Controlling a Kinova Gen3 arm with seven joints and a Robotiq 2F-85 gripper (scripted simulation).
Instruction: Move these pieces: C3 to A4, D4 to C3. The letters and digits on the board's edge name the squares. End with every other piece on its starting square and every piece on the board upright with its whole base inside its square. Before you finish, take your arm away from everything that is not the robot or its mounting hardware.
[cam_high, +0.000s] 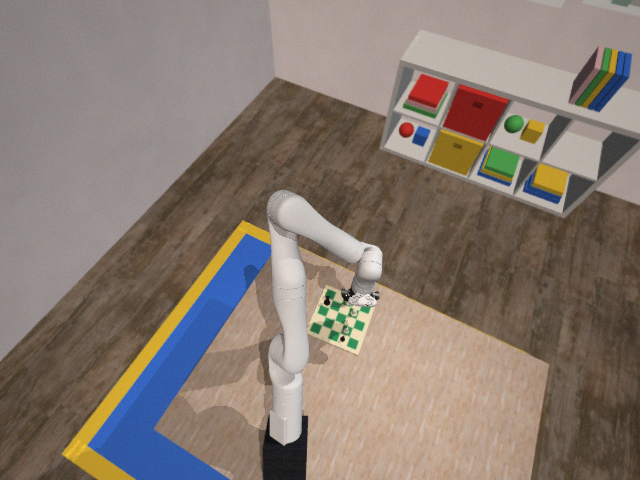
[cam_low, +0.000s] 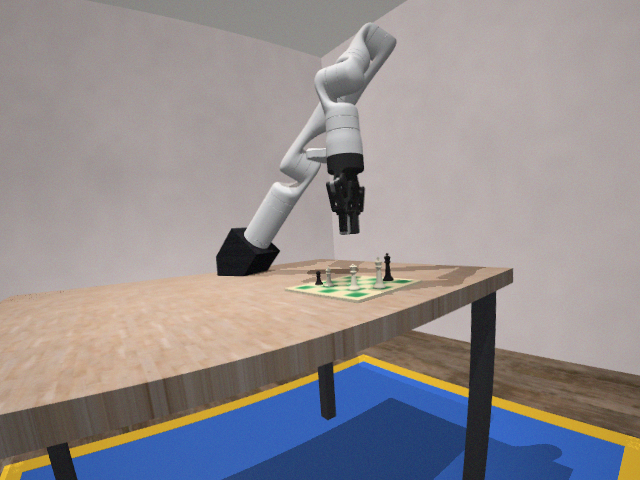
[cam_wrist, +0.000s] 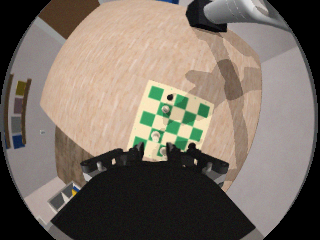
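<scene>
The tall white piece lies 10 cm below my hand, 5 cm to the left of it and 2 cm ahead of it. Also, from my hand: tall black piece 11 cm to the left, 10 cm below, 4 cm behind; then white pawn 11 cm below, 7 cm behind, 3 cm to the right; then green-and-cream chessboard 13 cm below, 5 cm behind, 2 cm to the left.
</scene>
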